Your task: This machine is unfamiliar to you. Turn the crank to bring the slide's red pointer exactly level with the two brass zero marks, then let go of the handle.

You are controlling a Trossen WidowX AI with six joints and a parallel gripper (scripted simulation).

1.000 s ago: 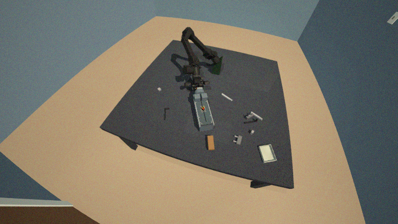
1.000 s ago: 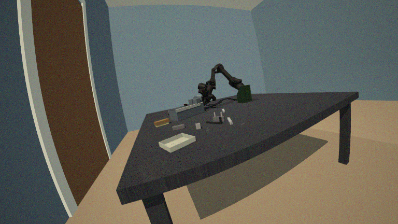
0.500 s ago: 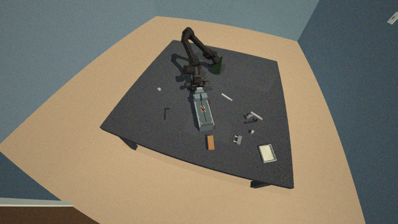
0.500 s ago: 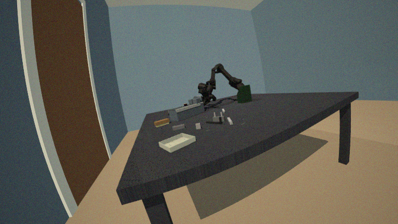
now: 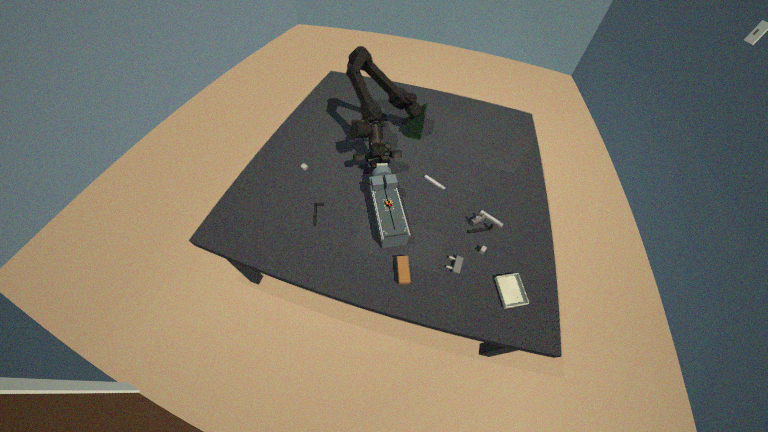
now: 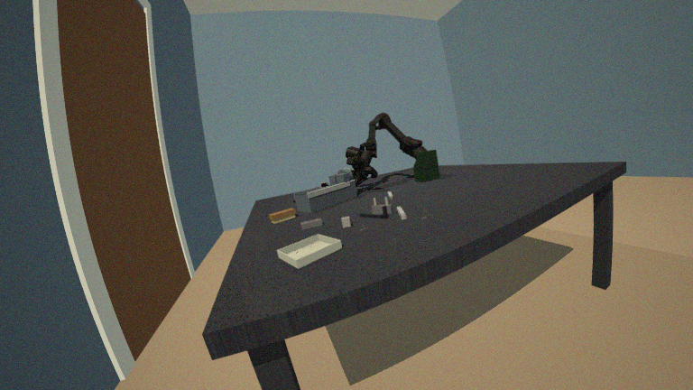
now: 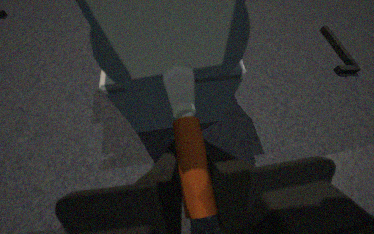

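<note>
Now: gripper tip 4 cm below the crank. From my gripper tip the other things lie so: orange crank handle 3 cm above, 2 cm behind, 1 cm to the right; red pointer 14 cm ahead, 10 cm to the left, 5 cm above; orange block 31 cm ahead, 22 cm to the left, 2 cm below.
</note>
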